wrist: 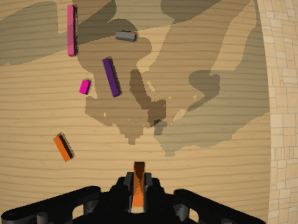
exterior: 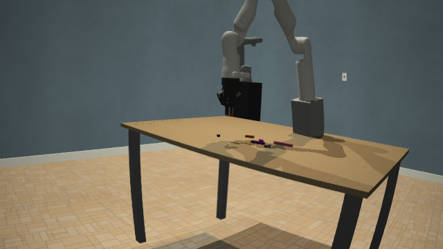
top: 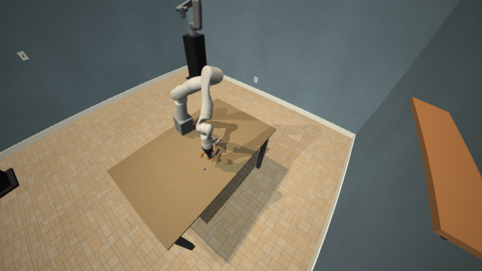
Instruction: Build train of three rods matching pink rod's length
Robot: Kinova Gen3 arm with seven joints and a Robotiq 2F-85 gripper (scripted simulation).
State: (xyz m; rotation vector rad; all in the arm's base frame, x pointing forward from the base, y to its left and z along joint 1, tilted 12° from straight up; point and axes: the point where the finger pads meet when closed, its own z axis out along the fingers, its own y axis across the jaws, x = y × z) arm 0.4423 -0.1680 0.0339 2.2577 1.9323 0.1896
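Now: the blue rod 10 mm behind my hand, 60 mm to the right of it and 110 mm below it. Round my hand: grey rod 200 mm to the left, 110 mm below; purple rod 30 mm behind, 130 mm to the left, 110 mm below; magenta rod 70 mm behind, 120 mm to the left, 110 mm below.
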